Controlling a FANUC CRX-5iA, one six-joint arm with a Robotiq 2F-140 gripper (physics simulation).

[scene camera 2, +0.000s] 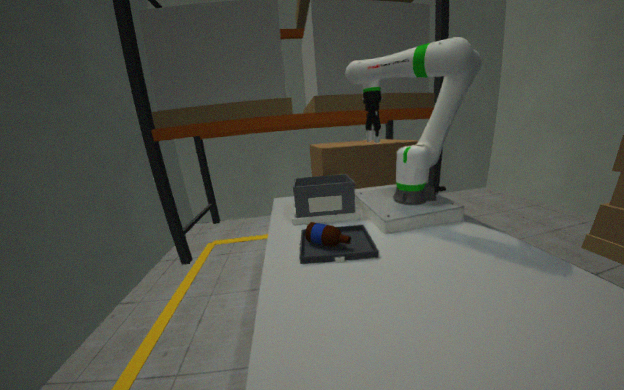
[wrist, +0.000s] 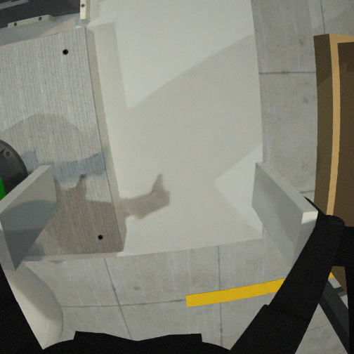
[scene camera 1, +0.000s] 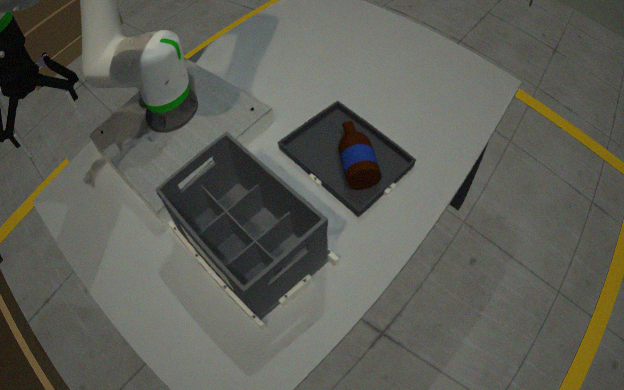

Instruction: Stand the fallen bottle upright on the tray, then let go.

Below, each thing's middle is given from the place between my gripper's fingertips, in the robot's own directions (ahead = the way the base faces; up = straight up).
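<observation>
There is the brown bottle [scene camera 1: 360,165], and I find it a long way to the left of my hand, well below it and far ahead of it.
</observation>
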